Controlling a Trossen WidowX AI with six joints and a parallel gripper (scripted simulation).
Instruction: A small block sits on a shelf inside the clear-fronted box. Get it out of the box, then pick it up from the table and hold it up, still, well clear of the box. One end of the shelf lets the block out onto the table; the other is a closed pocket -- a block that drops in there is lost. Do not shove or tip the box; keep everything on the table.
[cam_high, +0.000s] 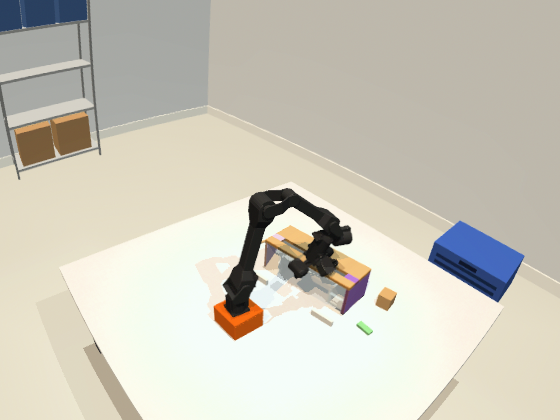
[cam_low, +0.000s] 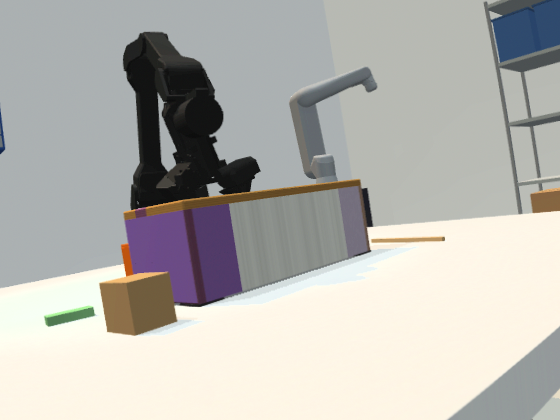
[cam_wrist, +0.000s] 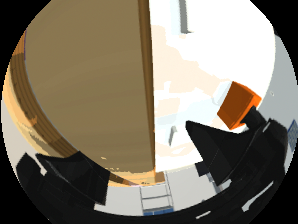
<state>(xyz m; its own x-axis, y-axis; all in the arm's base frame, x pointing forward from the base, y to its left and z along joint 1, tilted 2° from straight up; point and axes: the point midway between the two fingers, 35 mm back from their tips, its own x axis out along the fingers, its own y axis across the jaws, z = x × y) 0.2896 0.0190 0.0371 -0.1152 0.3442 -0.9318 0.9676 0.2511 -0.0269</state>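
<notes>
Right now the blue block is 4 cm to the left of my gripper tip and 4 cm ahead of it. From my gripper tip the other things lie so: thin wooden stick: 32 cm to the left, 8 cm below, 8 cm ahead; tan cube: 23 cm to the right, 22 cm ahead, 6 cm below; long box: 3 cm ahead, 2 cm below, 1 cm to the left.
</notes>
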